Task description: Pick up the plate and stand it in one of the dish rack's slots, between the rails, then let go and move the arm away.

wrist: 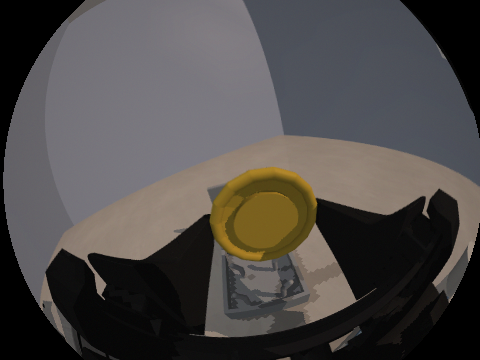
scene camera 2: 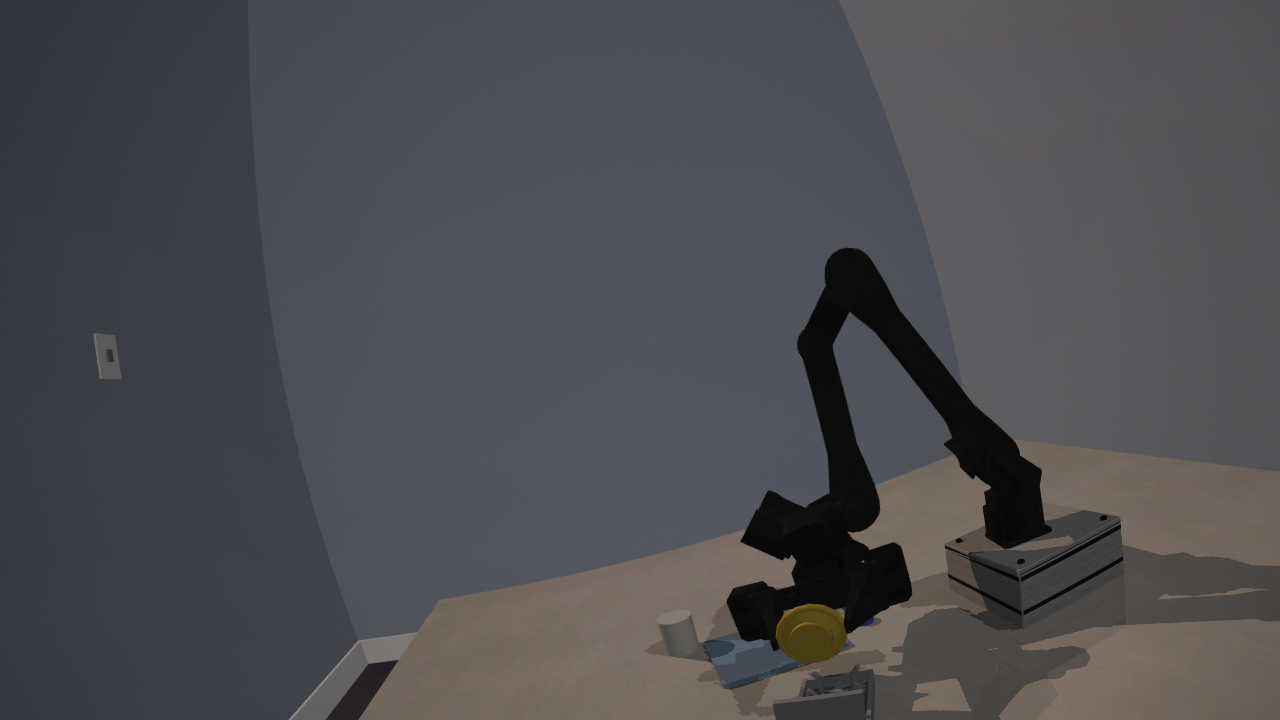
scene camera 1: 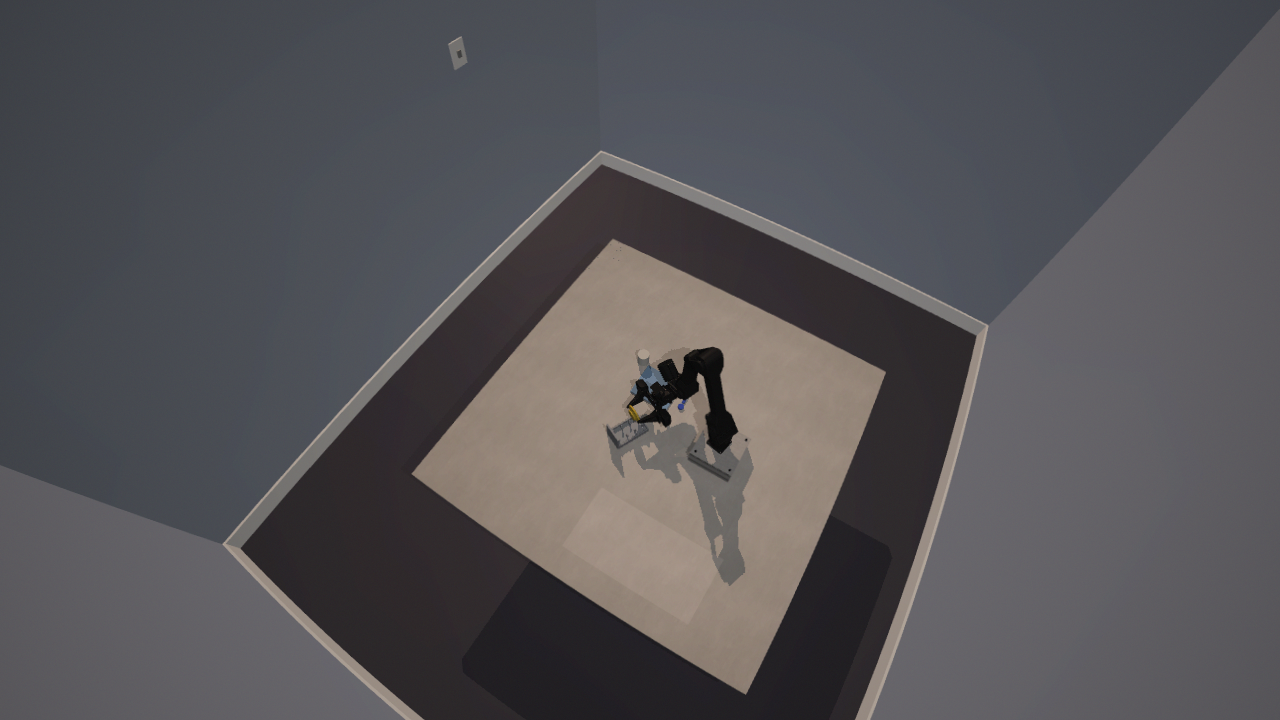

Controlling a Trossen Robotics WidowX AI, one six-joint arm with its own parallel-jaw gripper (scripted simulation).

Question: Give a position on a white cup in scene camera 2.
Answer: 679, 637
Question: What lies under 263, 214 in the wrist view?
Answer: A yellow plate.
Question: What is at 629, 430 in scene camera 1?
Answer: A grey dish rack.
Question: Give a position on a yellow plate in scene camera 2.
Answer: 811, 633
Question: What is the gripper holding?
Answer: A yellow plate.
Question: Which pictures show the gripper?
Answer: The wrist view, scene camera 2 and scene camera 1: all of them.
